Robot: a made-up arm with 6 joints. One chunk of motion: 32 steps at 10 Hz.
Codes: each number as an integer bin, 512 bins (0 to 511) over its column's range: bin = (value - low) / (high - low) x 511, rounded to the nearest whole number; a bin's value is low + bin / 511 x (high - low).
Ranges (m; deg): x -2.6..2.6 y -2.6..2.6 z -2.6..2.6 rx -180..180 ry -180..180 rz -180..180
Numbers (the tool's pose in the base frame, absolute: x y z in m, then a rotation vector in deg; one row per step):
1: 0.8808 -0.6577 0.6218 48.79 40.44 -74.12
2: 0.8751 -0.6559 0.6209 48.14 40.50 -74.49
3: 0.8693 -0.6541 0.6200 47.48 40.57 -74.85
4: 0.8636 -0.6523 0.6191 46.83 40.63 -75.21
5: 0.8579 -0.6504 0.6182 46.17 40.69 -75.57
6: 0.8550 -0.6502 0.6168 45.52 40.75 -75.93
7: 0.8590 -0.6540 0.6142 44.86 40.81 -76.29
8: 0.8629 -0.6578 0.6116 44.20 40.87 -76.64
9: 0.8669 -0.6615 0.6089 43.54 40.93 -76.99
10: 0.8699 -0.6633 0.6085 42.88 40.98 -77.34
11: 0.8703 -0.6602 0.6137 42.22 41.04 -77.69
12: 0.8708 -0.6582 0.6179 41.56 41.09 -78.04
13: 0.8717 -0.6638 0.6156 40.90 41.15 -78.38
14: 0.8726 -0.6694 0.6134 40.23 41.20 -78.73
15: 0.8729 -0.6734 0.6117 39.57 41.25 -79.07
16: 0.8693 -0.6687 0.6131 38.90 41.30 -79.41
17: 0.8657 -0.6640 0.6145 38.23 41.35 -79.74
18: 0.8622 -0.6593 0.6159 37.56 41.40 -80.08
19: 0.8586 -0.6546 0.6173 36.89 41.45 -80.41
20: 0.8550 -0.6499 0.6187 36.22 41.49 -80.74
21: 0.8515 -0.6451 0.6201 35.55 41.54 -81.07
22: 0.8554 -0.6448 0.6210 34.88 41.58 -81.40
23: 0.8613 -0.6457 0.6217 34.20 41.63 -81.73
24: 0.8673 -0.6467 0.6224 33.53 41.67 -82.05
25: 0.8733 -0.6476 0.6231 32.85 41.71 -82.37
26: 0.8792 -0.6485 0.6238 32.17 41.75 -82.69
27: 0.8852 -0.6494 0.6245 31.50 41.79 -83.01
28: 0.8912 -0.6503 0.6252 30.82 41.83 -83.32
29: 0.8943 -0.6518 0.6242 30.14 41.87 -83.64
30: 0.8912 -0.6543 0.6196 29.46 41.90 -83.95
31: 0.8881 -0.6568 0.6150 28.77 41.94 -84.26
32: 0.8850 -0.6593 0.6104 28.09 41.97 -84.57
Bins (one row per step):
1: 342 191 317 325 313 150
2: 341 191 317 324 313 150
3: 341 191 316 323 313 149
4: 340 191 316 322 313 149
5: 340 192 316 321 313 148
6: 340 192 316 320 313 148
7: 340 191 316 319 313 147
8: 340 191 316 318 314 147
9: 341 190 315 317 314 146
10: 341 190 315 316 314 146
11: 341 191 316 315 314 145
12: 341 191 316 314 314 145
13: 341 190 316 314 314 144
14: 341 190 316 313 314 144
15: 341 189 316 312 314 143
16: 341 190 316 311 314 143
17: 341 190 316 310 314 142
18: 340 191 316 309 314 142
19: 340 191 316 308 314 141
20: 340 192 316 307 314 141
21: 339 192 316 306 314 140
22: 340 192 317 305 315 140
23: 340 192 317 304 315 139
24: 341 192 317 303 315 139
25: 341 192 317 302 315 139
26: 342 192 317 301 315 138
27: 342 192 317 300 315 138
28: 343 192 317 299 315 137
29: 343 191 317 298 315 137
30: 343 191 316 297 315 136
31: 343 191 316 296 315 136
32: 342 191 315 295 315 135

